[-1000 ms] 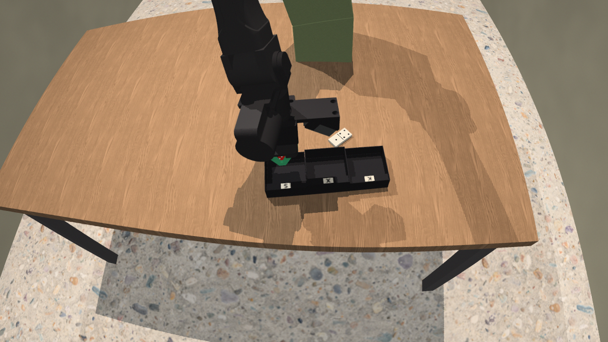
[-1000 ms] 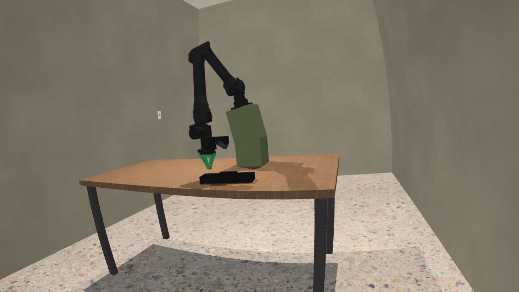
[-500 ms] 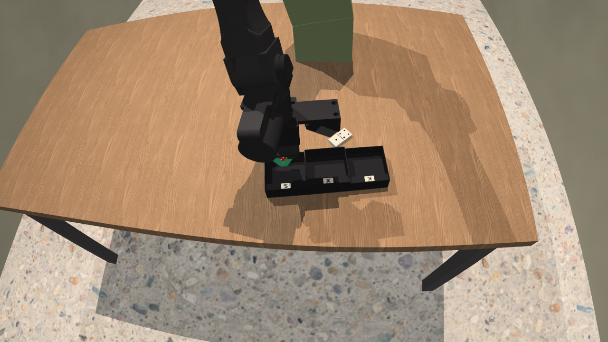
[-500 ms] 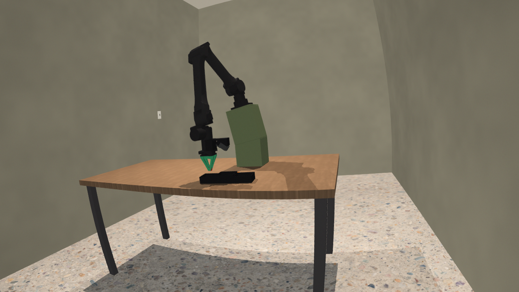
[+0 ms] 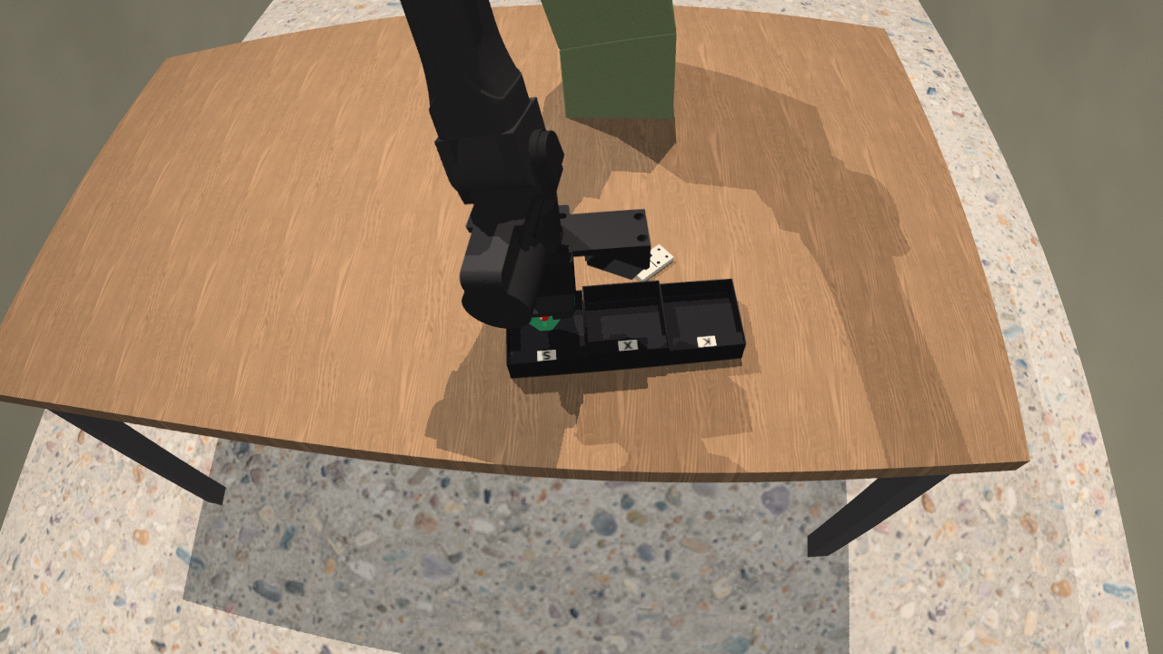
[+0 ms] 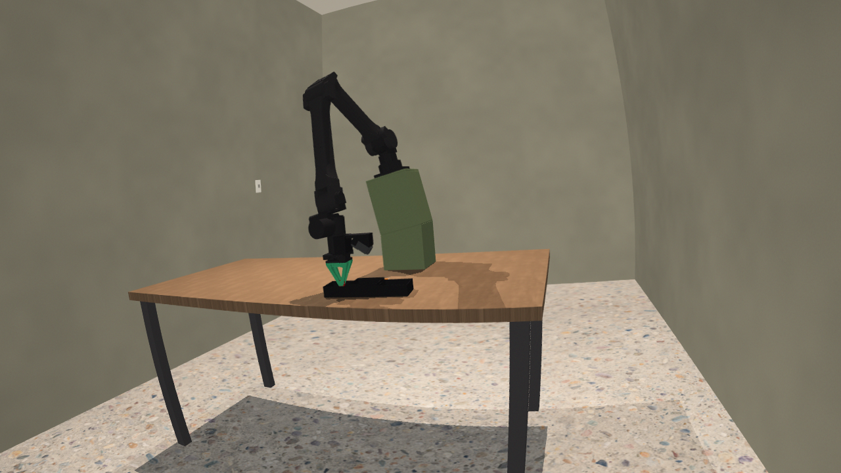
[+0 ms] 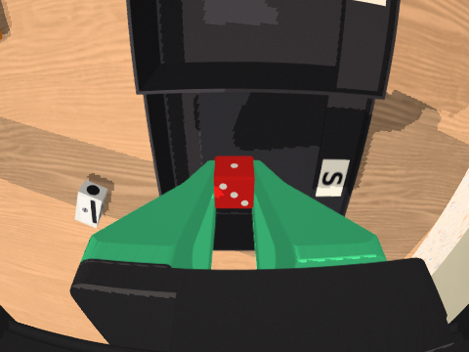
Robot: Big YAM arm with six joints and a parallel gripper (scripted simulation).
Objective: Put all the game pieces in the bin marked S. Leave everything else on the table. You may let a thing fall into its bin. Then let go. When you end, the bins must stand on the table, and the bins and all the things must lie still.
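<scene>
The white domino is 11 cm behind my hand, 11 cm to the left of it and 3 cm below it. Round my hand: red die: right at my hand; black bin marked S: 1 cm behind, 8 cm to the left, 1 cm below; grey-white sharpener: 8 cm behind, 5 cm to the right, 2 cm below.
</scene>
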